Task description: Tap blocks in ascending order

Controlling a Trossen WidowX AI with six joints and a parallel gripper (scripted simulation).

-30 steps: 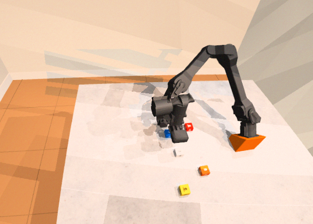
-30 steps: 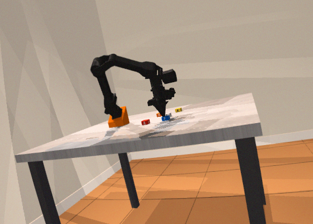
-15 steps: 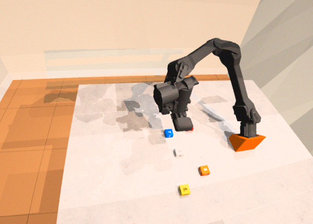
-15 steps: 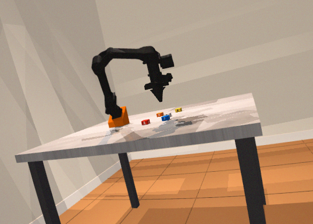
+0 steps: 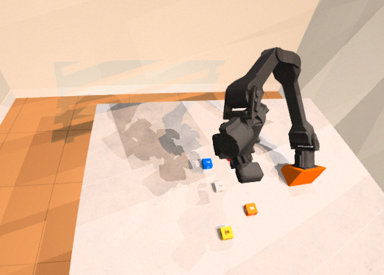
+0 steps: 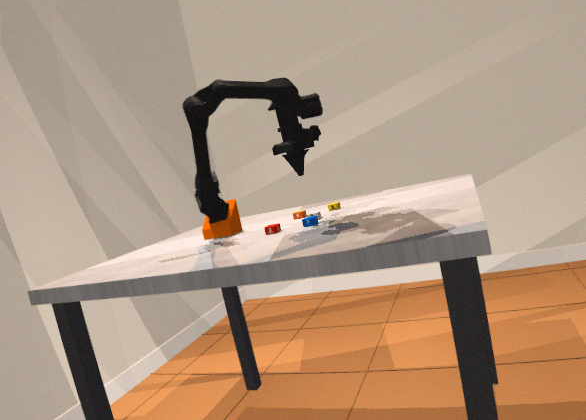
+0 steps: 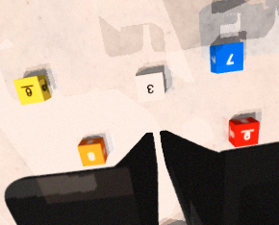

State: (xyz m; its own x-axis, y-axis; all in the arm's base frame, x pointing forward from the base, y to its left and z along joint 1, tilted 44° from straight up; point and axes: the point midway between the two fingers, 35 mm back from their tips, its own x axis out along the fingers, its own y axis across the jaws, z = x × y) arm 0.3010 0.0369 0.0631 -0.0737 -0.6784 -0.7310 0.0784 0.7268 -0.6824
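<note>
My gripper tip is 60 mm past the orange block, 90 mm to the right of it and 120 mm above it. The rest, counted from my gripper tip: white block (10 mm ahead, 120 mm below); blue block (30 mm ahead, 100 mm to the right, 120 mm below); red block (80 mm behind, 120 mm to the right, 120 mm below).
</note>
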